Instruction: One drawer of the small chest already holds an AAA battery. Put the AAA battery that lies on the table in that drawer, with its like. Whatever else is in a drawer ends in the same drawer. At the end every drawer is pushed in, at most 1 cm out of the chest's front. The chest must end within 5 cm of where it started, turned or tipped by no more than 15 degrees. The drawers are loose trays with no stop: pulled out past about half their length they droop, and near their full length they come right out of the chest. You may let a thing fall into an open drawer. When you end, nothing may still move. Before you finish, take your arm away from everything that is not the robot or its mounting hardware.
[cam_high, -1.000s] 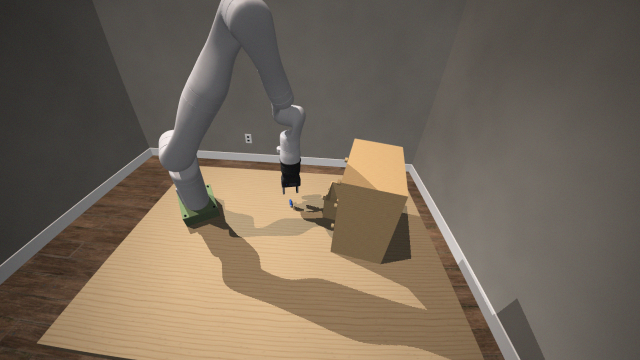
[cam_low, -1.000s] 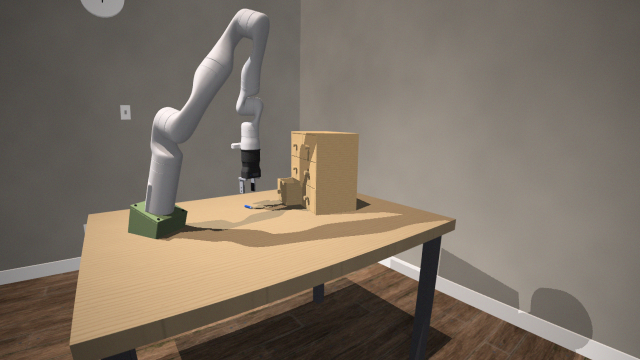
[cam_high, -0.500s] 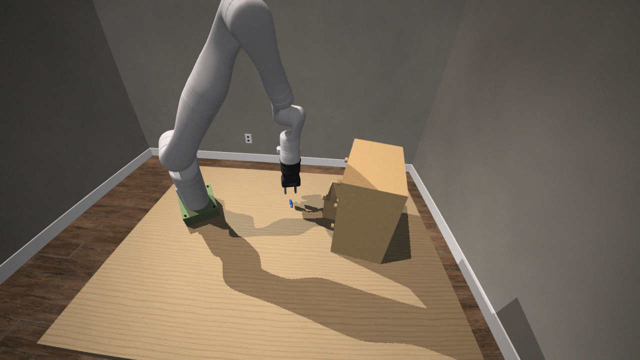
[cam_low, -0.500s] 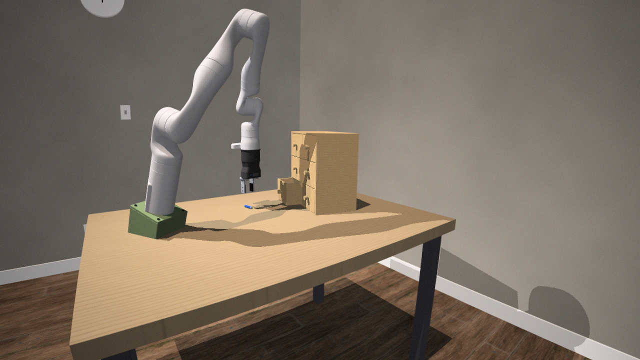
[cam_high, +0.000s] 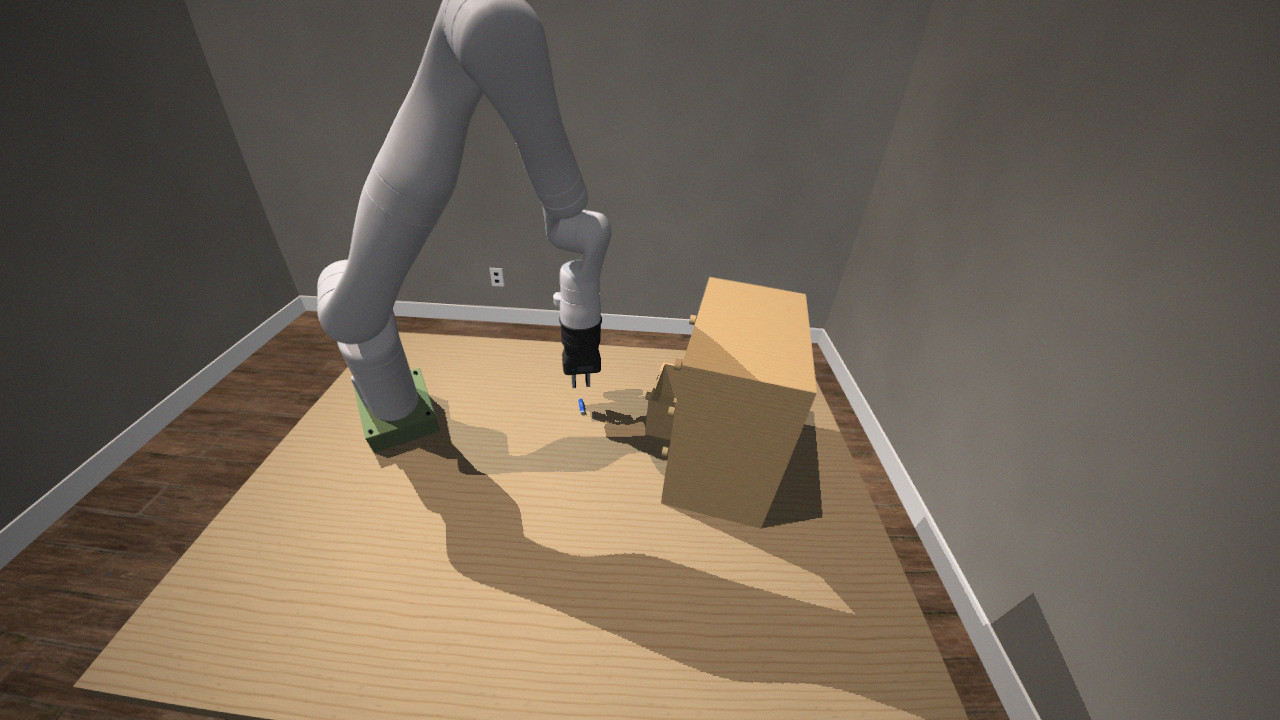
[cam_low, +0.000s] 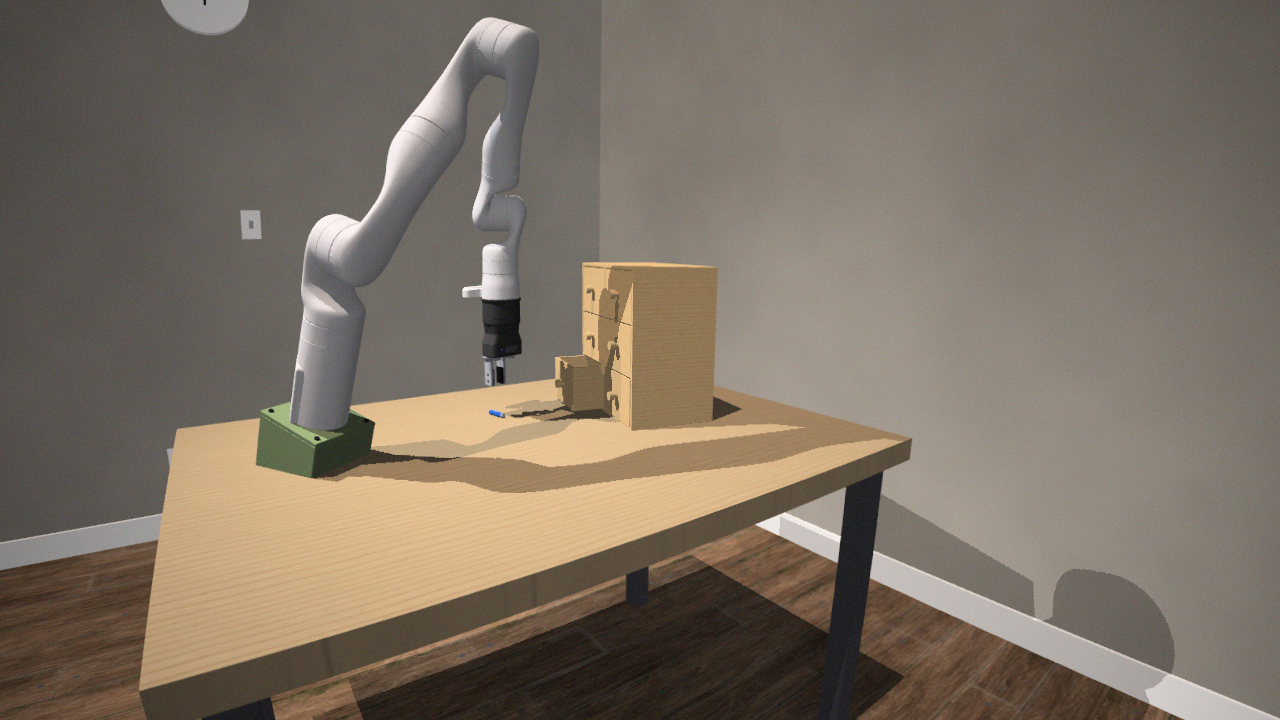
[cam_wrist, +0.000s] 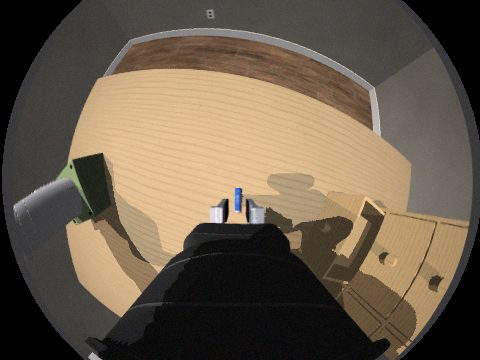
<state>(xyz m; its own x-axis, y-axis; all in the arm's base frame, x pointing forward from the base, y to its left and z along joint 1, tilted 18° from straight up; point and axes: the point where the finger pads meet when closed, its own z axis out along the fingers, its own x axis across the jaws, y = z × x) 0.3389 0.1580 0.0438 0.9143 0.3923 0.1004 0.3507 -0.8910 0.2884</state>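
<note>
Now: hand 8 cm above the blue AAA battery.
</note>
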